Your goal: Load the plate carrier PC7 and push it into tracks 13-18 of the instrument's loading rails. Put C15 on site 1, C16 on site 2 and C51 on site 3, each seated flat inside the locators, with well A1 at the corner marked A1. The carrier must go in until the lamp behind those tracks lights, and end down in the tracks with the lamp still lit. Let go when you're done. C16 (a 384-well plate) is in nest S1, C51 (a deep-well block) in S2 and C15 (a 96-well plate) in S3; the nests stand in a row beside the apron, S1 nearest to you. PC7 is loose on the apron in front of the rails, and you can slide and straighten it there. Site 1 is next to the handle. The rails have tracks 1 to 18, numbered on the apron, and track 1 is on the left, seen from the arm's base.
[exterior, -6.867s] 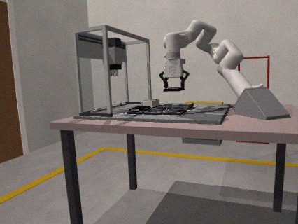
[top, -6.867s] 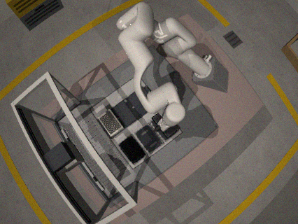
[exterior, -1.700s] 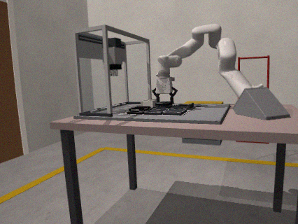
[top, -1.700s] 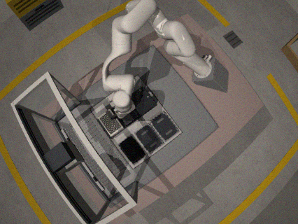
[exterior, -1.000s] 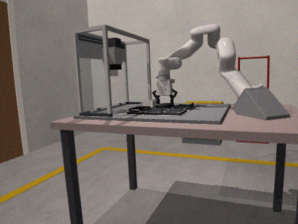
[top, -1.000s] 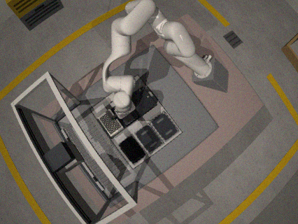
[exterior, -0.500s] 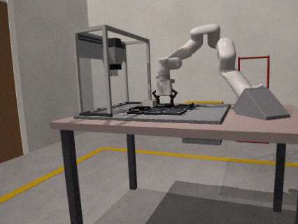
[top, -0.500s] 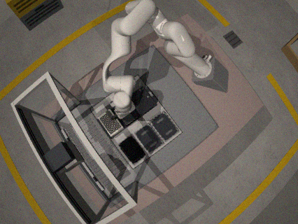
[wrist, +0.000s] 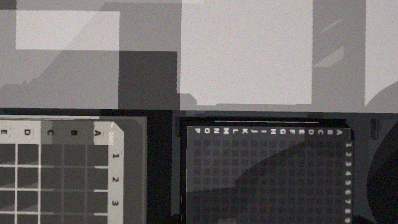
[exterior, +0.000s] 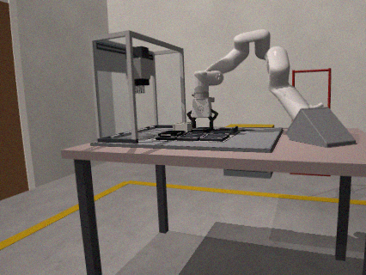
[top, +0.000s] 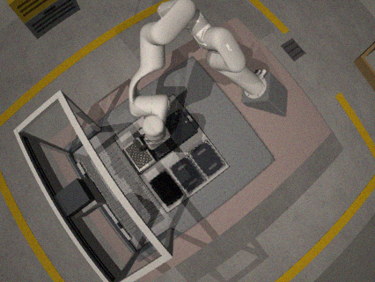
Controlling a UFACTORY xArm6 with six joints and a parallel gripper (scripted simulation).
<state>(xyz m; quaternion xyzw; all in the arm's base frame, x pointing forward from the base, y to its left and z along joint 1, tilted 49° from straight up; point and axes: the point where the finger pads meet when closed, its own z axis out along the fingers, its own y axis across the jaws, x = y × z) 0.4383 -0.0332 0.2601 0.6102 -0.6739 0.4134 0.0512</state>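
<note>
The plate carrier PC7 lies 10 mm below my hand and 10 mm behind it. The rest, counted from my hand: black 96-well plate: 150 mm to the left, 140 mm ahead, 10 mm below; pale well plate: 100 mm ahead, 30 mm to the right; A1 mark: 140 mm to the left, 20 mm below, 20 mm behind.
</note>
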